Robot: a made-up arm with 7 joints.
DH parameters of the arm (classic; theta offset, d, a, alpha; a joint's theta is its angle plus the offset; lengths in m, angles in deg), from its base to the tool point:
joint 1: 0 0.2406 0 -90
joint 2: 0 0 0 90
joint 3: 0 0.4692 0.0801 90
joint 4: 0 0 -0.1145 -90
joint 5: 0 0.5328 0 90
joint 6: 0 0 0.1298 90
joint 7: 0 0 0 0
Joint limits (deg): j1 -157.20..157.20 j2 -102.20..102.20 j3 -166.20..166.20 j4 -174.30..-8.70 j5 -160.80..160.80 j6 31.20..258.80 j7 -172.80..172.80
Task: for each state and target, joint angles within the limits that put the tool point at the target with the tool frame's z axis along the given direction. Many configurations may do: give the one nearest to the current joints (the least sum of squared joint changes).
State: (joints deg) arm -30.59 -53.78 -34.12 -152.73 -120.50 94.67 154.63
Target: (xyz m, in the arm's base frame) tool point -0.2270 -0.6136 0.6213 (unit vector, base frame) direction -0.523 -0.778 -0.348
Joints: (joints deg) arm -5.64 -73.36 -66.62 -115.30 -125.75 112.38 154.63
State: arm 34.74 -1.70 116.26 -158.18 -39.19 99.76 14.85
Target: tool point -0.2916 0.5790 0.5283 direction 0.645 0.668 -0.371
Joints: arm 3.05 19.65 117.31 -125.11 -91.34 104.03 14.85
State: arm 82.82 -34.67 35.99 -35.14 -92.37 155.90 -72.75
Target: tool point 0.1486 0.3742 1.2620 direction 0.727 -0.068 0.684
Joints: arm 48.77 4.44 6.87 -30.94 -99.86 140.12 -72.75
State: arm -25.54 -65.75 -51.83 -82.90 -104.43 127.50 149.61
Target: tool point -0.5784 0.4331 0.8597 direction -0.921 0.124 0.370
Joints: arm -61.74 -85.47 -36.11 -71.73 -127.77 148.26 149.61
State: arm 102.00 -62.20 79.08 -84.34 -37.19 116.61 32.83
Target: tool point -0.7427 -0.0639 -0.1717 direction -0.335 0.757 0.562
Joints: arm 67.21 -101.70 112.26 -108.28 -50.86 125.63 32.83
